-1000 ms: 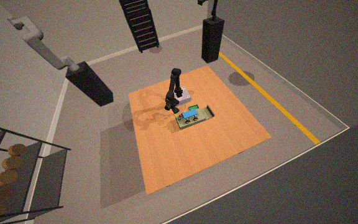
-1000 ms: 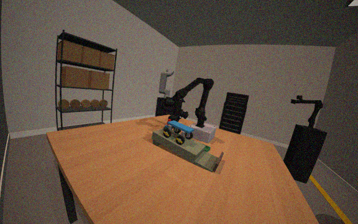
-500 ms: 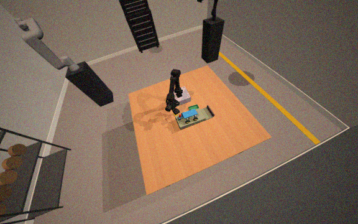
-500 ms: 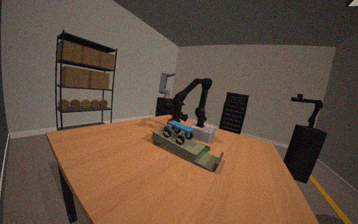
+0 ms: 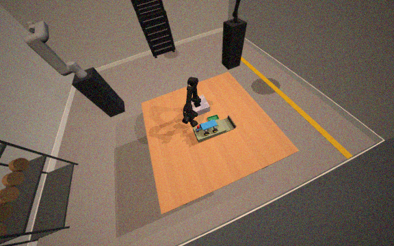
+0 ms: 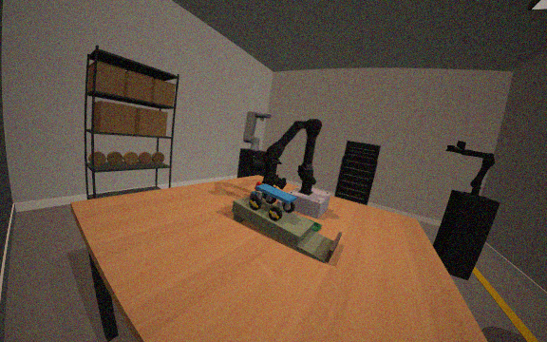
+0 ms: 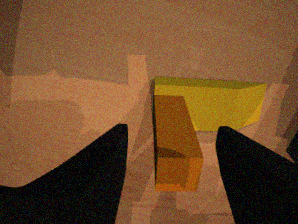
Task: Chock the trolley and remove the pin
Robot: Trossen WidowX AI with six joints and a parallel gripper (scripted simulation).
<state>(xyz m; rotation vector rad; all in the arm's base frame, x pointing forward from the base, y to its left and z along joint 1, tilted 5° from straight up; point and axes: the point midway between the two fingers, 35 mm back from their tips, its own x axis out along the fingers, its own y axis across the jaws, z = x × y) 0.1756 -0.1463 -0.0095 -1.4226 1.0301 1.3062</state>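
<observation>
Now: gripper tip 40 mm short of the green tray, 240 mm to the right of it and 40 mm above it. Also, from my gripper tip: red-headed stop pin 140 mm ahead, 20 mm to the left, 90 mm above; grey-green ramp 160 mm ahead, 130 mm to the left, 10 mm above; yellow chock 20 mm ahead, 10 mm to the left, 10 mm below.
</observation>
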